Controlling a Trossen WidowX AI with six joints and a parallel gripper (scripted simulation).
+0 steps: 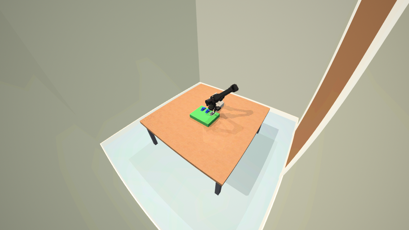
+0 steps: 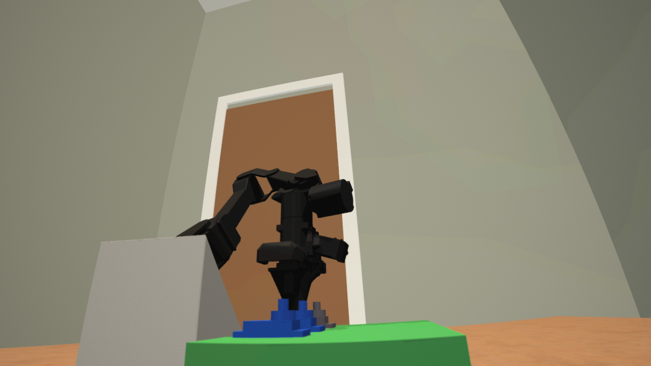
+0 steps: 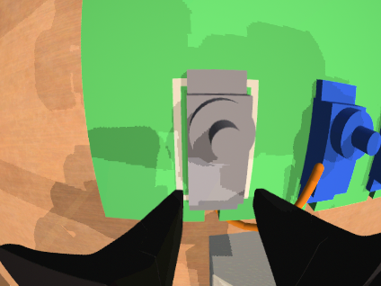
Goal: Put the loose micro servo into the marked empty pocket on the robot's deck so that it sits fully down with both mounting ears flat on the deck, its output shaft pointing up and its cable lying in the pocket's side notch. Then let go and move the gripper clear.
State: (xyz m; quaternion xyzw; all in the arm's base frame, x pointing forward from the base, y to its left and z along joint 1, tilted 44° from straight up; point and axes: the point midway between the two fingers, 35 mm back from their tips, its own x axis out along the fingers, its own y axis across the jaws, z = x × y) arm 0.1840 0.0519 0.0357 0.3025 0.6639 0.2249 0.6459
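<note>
Right now my gripper tip is 120 mm short of the green deck, 90 mm to the left of it and 40 mm above it.
</note>
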